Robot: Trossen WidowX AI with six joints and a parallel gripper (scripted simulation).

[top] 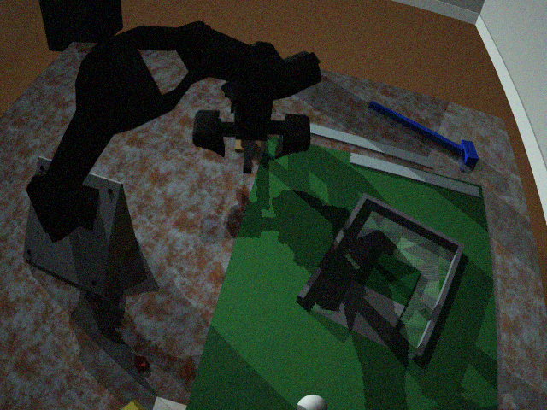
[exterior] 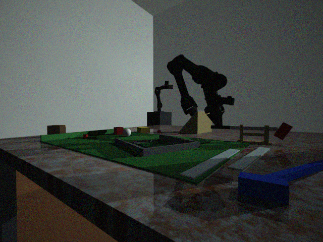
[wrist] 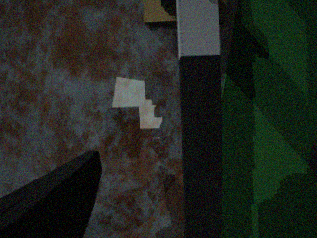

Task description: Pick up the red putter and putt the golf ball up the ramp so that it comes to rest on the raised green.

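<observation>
My gripper tip is now 53 cm to the left of the yellow block, 4 cm above it and 1 cm past it. Round my gripper tip: green mat: 27 cm ahead, 22 cm to the right, 6 cm below; blue putter: 34 cm ahead, 28 cm to the left, 4 cm below; wooden rack: 12 cm to the left, 4 cm behind, 2 cm below.
</observation>
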